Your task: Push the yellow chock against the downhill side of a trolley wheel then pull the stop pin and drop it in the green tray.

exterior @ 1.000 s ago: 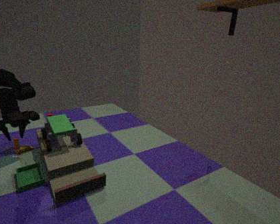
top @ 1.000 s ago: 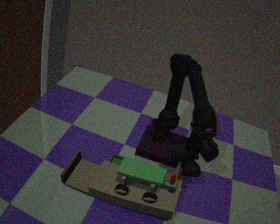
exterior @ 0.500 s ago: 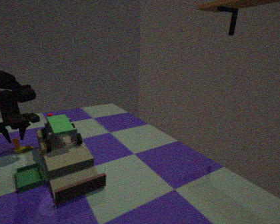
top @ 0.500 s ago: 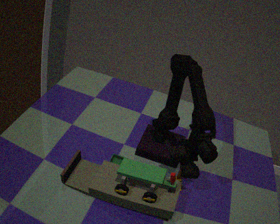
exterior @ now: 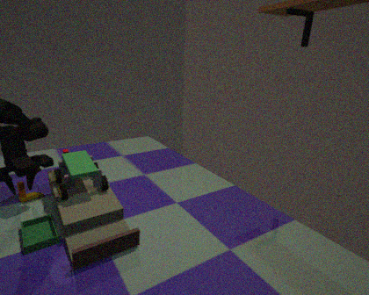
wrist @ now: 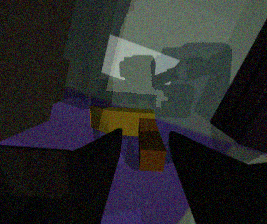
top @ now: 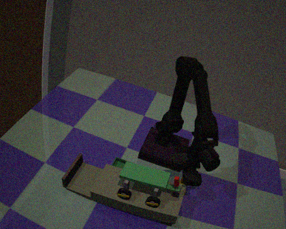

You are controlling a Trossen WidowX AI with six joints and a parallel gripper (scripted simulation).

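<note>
My gripper tip is now 13 cm short of the red-headed stop pin, 10 cm below it and 3 cm to the left of it. From my gripper tip the other things lie so: yellow chock: 2 cm ahead, 1 cm below; then raised lip: 40 cm to the right, 14 cm ahead; then trolley: 15 cm ahead, 14 cm to the right, 8 cm above.
</note>
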